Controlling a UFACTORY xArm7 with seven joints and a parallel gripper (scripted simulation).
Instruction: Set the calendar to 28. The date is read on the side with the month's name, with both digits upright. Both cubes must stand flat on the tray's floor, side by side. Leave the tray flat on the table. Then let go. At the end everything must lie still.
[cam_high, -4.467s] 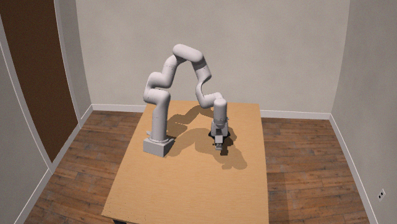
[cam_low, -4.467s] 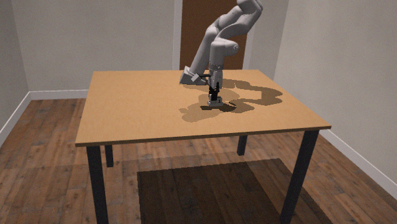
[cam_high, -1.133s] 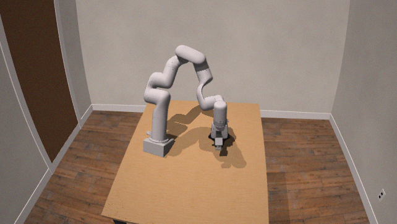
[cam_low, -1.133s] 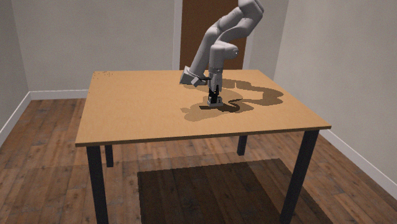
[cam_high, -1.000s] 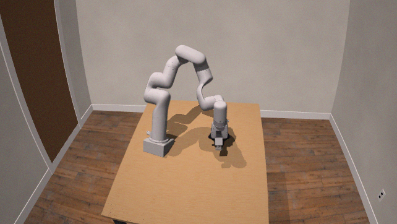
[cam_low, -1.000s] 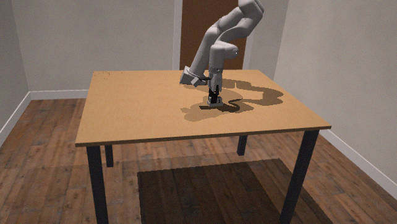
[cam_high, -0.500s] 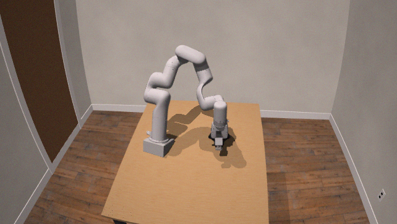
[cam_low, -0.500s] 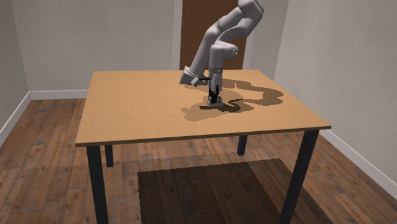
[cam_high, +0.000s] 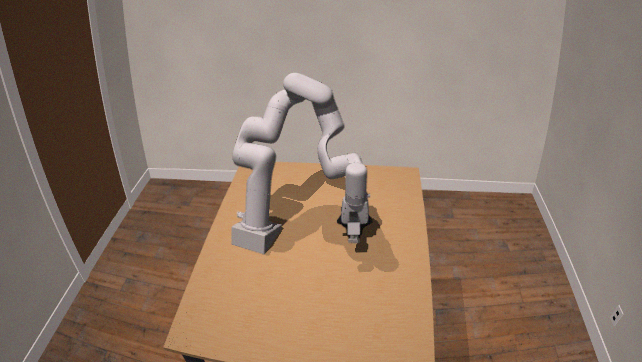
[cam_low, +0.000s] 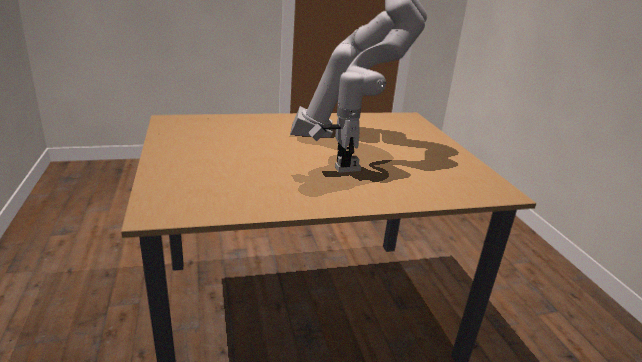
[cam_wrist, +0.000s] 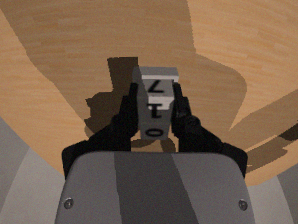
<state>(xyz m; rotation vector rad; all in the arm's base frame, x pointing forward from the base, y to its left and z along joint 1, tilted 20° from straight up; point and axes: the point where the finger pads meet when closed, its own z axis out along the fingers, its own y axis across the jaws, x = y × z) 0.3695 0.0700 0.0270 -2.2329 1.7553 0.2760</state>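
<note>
The grey calendar tray lies 30 mm below my hand, 20 mm to the left of it and 10 mm behind it.
</note>
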